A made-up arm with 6 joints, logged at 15 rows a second.
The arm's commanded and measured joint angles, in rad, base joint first. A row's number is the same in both.
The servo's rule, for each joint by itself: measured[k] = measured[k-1] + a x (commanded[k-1-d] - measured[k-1]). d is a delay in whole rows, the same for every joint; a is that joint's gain. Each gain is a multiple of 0.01, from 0.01 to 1. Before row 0 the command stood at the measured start. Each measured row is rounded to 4 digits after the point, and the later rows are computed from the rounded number. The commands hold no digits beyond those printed.
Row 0, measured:
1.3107 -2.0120 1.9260 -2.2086 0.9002 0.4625
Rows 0 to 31, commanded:
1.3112 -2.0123 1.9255 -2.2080 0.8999 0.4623
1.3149 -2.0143 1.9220 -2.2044 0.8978 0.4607
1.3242 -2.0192 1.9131 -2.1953 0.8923 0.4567
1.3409 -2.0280 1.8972 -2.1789 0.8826 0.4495
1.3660 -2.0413 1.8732 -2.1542 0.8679 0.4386
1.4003 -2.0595 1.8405 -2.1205 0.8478 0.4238
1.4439 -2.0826 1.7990 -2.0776 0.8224 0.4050
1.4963 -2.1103 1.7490 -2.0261 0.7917 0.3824
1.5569 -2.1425 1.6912 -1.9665 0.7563 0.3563
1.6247 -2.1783 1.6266 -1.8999 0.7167 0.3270
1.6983 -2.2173 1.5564 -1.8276 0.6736 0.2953
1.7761 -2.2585 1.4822 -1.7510 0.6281 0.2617
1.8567 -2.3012 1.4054 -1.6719 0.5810 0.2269
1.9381 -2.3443 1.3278 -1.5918 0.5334 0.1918
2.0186 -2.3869 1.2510 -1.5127 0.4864 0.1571
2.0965 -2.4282 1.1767 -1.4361 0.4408 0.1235
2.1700 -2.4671 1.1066 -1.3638 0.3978 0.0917
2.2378 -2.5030 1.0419 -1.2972 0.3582 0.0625
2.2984 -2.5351 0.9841 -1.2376 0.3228 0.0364
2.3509 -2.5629 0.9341 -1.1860 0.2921 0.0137
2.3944 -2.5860 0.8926 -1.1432 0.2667 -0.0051
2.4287 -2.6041 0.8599 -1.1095 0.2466 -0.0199
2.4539 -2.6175 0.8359 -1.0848 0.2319 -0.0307
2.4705 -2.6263 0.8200 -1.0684 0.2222 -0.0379
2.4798 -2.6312 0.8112 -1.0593 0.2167 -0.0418
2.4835 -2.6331 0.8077 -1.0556 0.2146 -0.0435
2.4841 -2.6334 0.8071 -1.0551 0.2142 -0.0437
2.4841 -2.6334 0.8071 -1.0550 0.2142 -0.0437
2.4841 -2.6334 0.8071 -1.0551 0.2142 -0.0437
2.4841 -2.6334 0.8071 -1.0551 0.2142 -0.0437
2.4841 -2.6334 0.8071 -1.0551 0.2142 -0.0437
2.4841 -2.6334 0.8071 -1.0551 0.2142 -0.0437
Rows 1 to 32, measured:
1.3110 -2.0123 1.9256 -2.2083 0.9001 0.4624
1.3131 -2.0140 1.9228 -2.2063 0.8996 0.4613
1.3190 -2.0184 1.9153 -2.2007 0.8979 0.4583
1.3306 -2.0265 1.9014 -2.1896 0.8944 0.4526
1.3494 -2.0389 1.8797 -2.1715 0.8883 0.4435
1.3764 -2.0562 1.8495 -2.1455 0.8790 0.4307
1.4122 -2.0784 1.8106 -2.1109 0.8660 0.4140
1.4568 -2.1052 1.7632 -2.0677 0.8489 0.3935
1.5099 -2.1365 1.7078 -2.0161 0.8276 0.3693
1.5707 -2.1716 1.6453 -1.9568 0.8021 0.3418
1.6383 -2.2100 1.5768 -1.8909 0.7725 0.3116
1.7113 -2.2507 1.5040 -1.8196 0.7393 0.2792
1.7884 -2.2931 1.4281 -1.7443 0.7029 0.2452
1.8677 -2.3361 1.3509 -1.6665 0.6639 0.2105
1.9477 -2.3788 1.2740 -1.5881 0.6231 0.1758
2.0266 -2.4203 1.1991 -1.5106 0.5812 0.1418
2.1026 -2.4596 1.1279 -1.4357 0.5390 0.1092
2.1743 -2.4961 1.0617 -1.3651 0.4974 0.0788
2.2401 -2.5289 1.0019 -1.3001 0.4572 0.0512
2.2988 -2.5575 0.9497 -1.2419 0.4192 0.0268
2.3495 -2.5814 0.9057 -1.1916 0.3841 0.0061
2.3915 -2.6005 0.8704 -1.1497 0.3525 -0.0108
2.4246 -2.6148 0.8438 -1.1166 0.3248 -0.0237
2.4489 -2.6245 0.8255 -1.0920 0.3012 -0.0329
2.4653 -2.6301 0.8145 -1.0753 0.2818 -0.0387
2.4749 -2.6326 0.8093 -1.0653 0.2663 -0.0418
2.4798 -2.6333 0.8076 -1.0601 0.2543 -0.0430
2.4821 -2.6334 0.8072 -1.0575 0.2451 -0.0435
2.4832 -2.6334 0.8071 -1.0563 0.2380 -0.0436
2.4837 -2.6334 0.8071 -1.0557 0.2325 -0.0437
2.4839 -2.6334 0.8071 -1.0554 0.2283 -0.0437
2.4840 -2.6334 0.8071 -1.0552 0.2251 -0.0437
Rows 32 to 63, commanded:
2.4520 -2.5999 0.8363 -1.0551 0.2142 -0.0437
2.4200 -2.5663 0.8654 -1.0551 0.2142 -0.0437
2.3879 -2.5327 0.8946 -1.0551 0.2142 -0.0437
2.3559 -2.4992 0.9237 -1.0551 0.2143 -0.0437
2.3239 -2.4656 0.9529 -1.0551 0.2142 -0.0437
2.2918 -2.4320 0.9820 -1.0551 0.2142 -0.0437
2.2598 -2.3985 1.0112 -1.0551 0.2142 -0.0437
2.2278 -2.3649 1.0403 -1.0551 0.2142 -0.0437
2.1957 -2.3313 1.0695 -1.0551 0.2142 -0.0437
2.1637 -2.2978 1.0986 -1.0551 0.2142 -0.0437
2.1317 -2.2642 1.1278 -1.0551 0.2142 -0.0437
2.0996 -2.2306 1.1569 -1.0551 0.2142 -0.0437
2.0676 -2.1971 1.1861 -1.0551 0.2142 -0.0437
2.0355 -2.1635 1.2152 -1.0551 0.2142 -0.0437
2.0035 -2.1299 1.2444 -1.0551 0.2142 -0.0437
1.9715 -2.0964 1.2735 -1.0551 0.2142 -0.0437
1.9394 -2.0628 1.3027 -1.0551 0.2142 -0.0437
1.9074 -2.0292 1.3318 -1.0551 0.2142 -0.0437
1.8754 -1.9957 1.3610 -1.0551 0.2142 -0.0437
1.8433 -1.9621 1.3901 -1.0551 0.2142 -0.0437
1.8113 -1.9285 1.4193 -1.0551 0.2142 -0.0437
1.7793 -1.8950 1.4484 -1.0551 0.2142 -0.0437
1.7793 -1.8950 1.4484 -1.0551 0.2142 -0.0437
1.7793 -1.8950 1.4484 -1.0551 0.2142 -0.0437
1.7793 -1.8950 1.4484 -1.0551 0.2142 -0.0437
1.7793 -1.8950 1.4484 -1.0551 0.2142 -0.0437
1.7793 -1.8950 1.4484 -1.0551 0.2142 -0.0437
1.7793 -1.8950 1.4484 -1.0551 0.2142 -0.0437
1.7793 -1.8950 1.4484 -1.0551 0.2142 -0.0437
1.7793 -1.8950 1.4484 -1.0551 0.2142 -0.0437
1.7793 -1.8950 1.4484 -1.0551 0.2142 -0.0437
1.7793 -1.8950 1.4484 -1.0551 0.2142 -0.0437
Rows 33 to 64, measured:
2.4670 -2.6053 0.8296 -1.0551 0.2226 -0.0437
2.4421 -2.5725 0.8572 -1.0551 0.2207 -0.0437
2.4134 -2.5391 0.8860 -1.0551 0.2192 -0.0437
2.3829 -2.5056 0.9150 -1.0551 0.2181 -0.0437
2.3516 -2.4720 0.9442 -1.0551 0.2172 -0.0437
2.3199 -2.4384 0.9733 -1.0551 0.2165 -0.0437
2.2880 -2.4049 1.0025 -1.0551 0.2160 -0.0437
2.2561 -2.3713 1.0316 -1.0551 0.2156 -0.0437
2.2241 -2.3377 1.0608 -1.0551 0.2153 -0.0437
2.1921 -2.3042 1.0899 -1.0551 0.2150 -0.0437
2.1601 -2.2706 1.1191 -1.0551 0.2148 -0.0437
2.1280 -2.2370 1.1482 -1.0551 0.2147 -0.0437
2.0960 -2.2035 1.1774 -1.0551 0.2146 -0.0437
2.0639 -2.1699 1.2065 -1.0551 0.2145 -0.0437
2.0319 -2.1363 1.2357 -1.0551 0.2144 -0.0437
1.9999 -2.1028 1.2648 -1.0551 0.2144 -0.0437
1.9678 -2.0692 1.2940 -1.0551 0.2144 -0.0437
1.9358 -2.0356 1.3231 -1.0551 0.2144 -0.0437
1.9038 -2.0021 1.3523 -1.0551 0.2144 -0.0437
1.8717 -1.9685 1.3814 -1.0551 0.2144 -0.0437
1.8397 -1.9349 1.4106 -1.0551 0.2144 -0.0437
1.8077 -1.9014 1.4397 -1.0551 0.2144 -0.0437
1.7926 -1.8960 1.4464 -1.0551 0.2144 -0.0437
1.7856 -1.8952 1.4479 -1.0551 0.2144 -0.0437
1.7823 -1.8950 1.4483 -1.0551 0.2144 -0.0437
1.7807 -1.8950 1.4484 -1.0551 0.2144 -0.0437
1.7800 -1.8950 1.4484 -1.0551 0.2144 -0.0437
1.7796 -1.8950 1.4484 -1.0551 0.2144 -0.0437
1.7794 -1.8950 1.4484 -1.0551 0.2144 -0.0437
1.7793 -1.8950 1.4484 -1.0551 0.2144 -0.0437
1.7793 -1.8950 1.4484 -1.0551 0.2144 -0.0437
1.7793 -1.8950 1.4484 -1.0551 0.2144 -0.0437

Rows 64 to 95, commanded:
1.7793 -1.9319 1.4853 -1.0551 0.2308 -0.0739
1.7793 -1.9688 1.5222 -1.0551 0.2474 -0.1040
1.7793 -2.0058 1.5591 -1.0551 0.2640 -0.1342
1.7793 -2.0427 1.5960 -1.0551 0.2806 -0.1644
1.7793 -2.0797 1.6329 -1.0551 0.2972 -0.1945
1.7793 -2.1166 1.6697 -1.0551 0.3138 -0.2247
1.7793 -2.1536 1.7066 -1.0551 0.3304 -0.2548
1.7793 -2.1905 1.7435 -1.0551 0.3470 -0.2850
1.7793 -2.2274 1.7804 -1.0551 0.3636 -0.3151
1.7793 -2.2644 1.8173 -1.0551 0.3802 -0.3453
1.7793 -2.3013 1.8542 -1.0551 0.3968 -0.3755
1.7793 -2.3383 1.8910 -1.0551 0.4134 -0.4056
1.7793 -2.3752 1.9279 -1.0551 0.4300 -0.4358
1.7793 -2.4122 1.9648 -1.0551 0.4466 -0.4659
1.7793 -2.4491 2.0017 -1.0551 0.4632 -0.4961
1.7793 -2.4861 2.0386 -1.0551 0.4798 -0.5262
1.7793 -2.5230 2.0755 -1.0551 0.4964 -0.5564
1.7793 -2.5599 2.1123 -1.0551 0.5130 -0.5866
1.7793 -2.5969 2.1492 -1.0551 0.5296 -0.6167
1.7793 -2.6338 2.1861 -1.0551 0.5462 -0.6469
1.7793 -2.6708 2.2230 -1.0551 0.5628 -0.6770
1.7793 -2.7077 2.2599 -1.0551 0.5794 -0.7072
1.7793 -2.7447 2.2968 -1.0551 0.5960 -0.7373
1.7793 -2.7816 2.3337 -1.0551 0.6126 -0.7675
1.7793 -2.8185 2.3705 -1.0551 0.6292 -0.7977
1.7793 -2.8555 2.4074 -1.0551 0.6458 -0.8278
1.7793 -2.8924 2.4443 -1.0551 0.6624 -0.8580
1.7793 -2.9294 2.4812 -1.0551 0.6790 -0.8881
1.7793 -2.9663 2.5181 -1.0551 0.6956 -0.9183
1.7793 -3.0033 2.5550 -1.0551 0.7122 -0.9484
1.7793 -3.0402 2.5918 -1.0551 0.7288 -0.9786
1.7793 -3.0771 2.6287 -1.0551 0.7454 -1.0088
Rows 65 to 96, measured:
1.7793 -1.9260 1.4768 -1.0551 0.2182 -0.0633
1.7793 -1.9620 1.5118 -1.0551 0.2249 -0.0898
1.7793 -1.9988 1.5482 -1.0551 0.2339 -0.1187
1.7793 -2.0357 1.5850 -1.0551 0.2446 -0.1484
1.7793 -2.0727 1.6219 -1.0551 0.2567 -0.1784
1.7793 -2.1096 1.6587 -1.0551 0.2698 -0.2085
1.7793 -2.1466 1.6956 -1.0551 0.2837 -0.2386
1.7793 -2.1835 1.7325 -1.0551 0.2983 -0.2688
1.7793 -2.2204 1.7694 -1.0551 0.3133 -0.2989
1.7793 -2.2574 1.8063 -1.0551 0.3287 -0.3291
1.7793 -2.2943 1.8432 -1.0551 0.3444 -0.3593
1.7793 -2.3313 1.8800 -1.0551 0.3603 -0.3894
1.7793 -2.3682 1.9169 -1.0551 0.3763 -0.4196
1.7793 -2.4052 1.9538 -1.0551 0.3925 -0.4497
1.7793 -2.4421 1.9907 -1.0551 0.4088 -0.4799
1.7793 -2.4791 2.0276 -1.0551 0.4251 -0.5100
1.7793 -2.5160 2.0645 -1.0551 0.4415 -0.5402
1.7793 -2.5529 2.1013 -1.0551 0.4579 -0.5704
1.7793 -2.5899 2.1382 -1.0551 0.4744 -0.6005
1.7793 -2.6268 2.1751 -1.0551 0.4909 -0.6307
1.7793 -2.6638 2.2120 -1.0551 0.5074 -0.6608
1.7793 -2.7007 2.2489 -1.0551 0.5240 -0.6910
1.7793 -2.7377 2.2858 -1.0551 0.5406 -0.7211
1.7793 -2.7746 2.3227 -1.0551 0.5572 -0.7513
1.7793 -2.8115 2.3595 -1.0551 0.5738 -0.7815
1.7793 -2.8485 2.3964 -1.0551 0.5904 -0.8116
1.7793 -2.8854 2.4333 -1.0551 0.6070 -0.8418
1.7793 -2.9224 2.4702 -1.0551 0.6236 -0.8719
1.7793 -2.9593 2.5071 -1.0551 0.6402 -0.9021
1.7793 -2.9963 2.5440 -1.0551 0.6568 -0.9322
1.7793 -3.0332 2.5808 -1.0551 0.6734 -0.9624
1.7793 -3.0701 2.6177 -1.0551 0.6900 -0.9926

